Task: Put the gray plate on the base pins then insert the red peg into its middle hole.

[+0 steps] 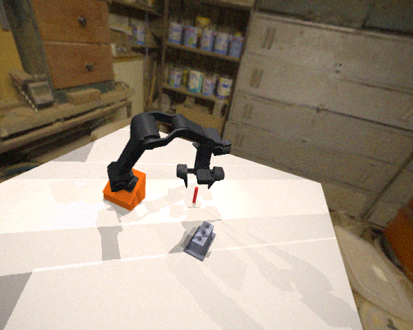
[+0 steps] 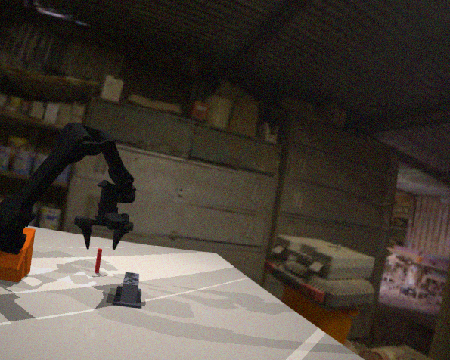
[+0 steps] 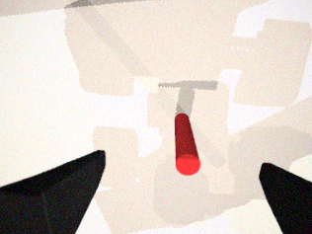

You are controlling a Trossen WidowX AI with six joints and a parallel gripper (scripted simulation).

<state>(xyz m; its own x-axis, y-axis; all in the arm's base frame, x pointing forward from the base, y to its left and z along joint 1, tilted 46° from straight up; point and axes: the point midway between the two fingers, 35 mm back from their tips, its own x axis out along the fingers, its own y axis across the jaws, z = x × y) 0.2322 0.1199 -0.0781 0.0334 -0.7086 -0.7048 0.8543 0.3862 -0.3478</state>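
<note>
The red peg is 40 mm below my gripper tip. Round my gripper tip: gray plate: 170 mm to the right, 110 mm ahead, 30 mm below; base: 170 mm to the right, 110 mm ahead, 70 mm below.
</note>
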